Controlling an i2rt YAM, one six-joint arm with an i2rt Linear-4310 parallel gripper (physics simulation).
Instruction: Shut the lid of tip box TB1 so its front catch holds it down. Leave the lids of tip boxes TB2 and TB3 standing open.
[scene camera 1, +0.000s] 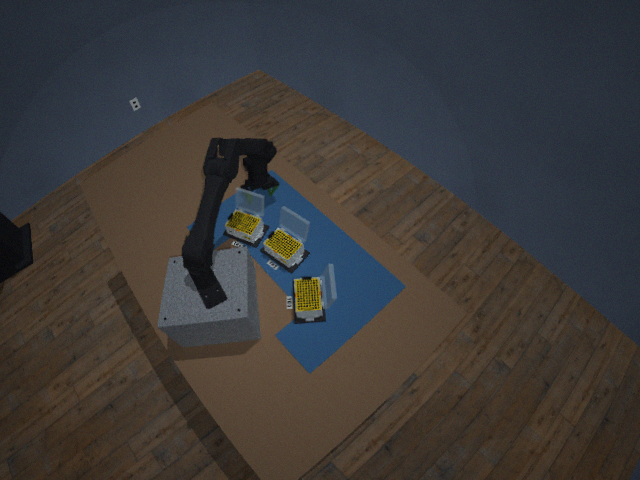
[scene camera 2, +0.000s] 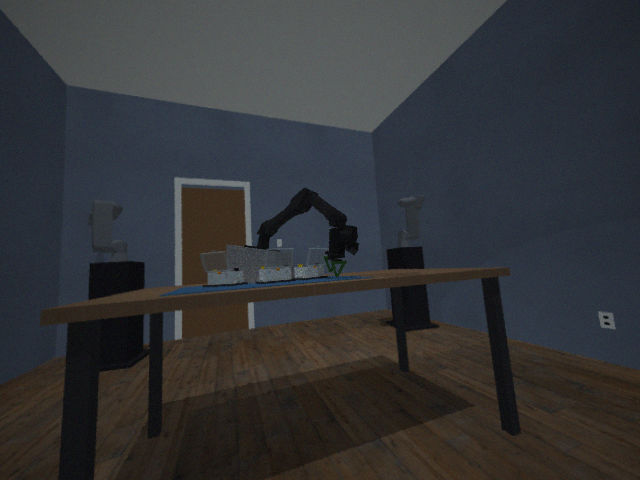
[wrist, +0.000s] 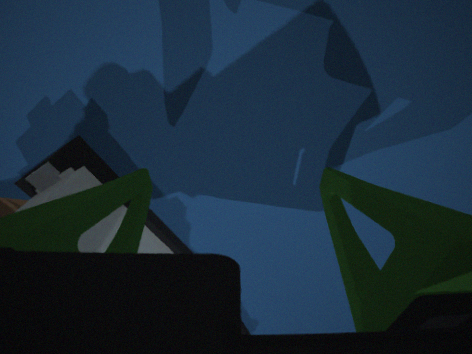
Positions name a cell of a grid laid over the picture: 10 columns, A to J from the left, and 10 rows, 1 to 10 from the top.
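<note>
The wrist view takes in the gripper (wrist: F6) along with a blue mat (wrist: E4).
</note>
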